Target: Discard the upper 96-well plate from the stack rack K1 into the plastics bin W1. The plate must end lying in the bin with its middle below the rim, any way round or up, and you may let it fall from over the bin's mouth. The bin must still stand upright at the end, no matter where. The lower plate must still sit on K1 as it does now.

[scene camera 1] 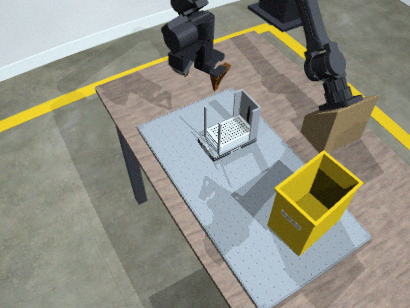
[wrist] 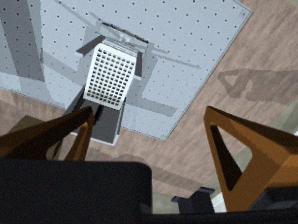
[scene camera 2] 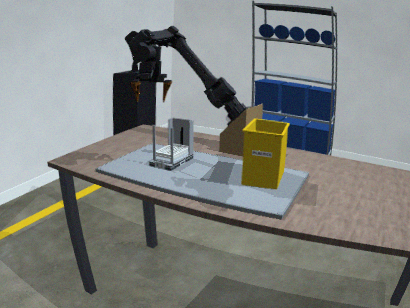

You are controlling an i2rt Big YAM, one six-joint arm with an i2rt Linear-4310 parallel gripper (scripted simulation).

Labels:
yellow plastics bin W1: scene camera 1; scene camera 2; not seen in the wrist view (out of frame)
same spot on yellow plastics bin W1: (scene camera 2: 263, 140) = (scene camera 1: 294, 211)

